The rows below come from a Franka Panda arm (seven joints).
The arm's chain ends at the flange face. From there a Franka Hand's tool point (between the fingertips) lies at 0.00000 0.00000 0.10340 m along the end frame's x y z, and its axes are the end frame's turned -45 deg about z.
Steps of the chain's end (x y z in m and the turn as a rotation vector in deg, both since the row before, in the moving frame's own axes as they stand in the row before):
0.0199 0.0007 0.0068 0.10 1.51 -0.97
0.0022 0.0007 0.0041 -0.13 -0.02 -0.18
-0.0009 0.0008 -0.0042 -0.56 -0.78 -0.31
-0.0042 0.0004 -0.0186 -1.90 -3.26 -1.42
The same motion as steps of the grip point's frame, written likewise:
0.0156 0.0163 0.0068 -1.00 1.14 -0.97
0.0009 0.0022 0.0041 -0.08 -0.11 -0.18
-0.0029 -0.0003 -0.0042 0.16 -0.95 -0.31
-0.0099 -0.0043 -0.0188 0.96 -3.65 -1.42

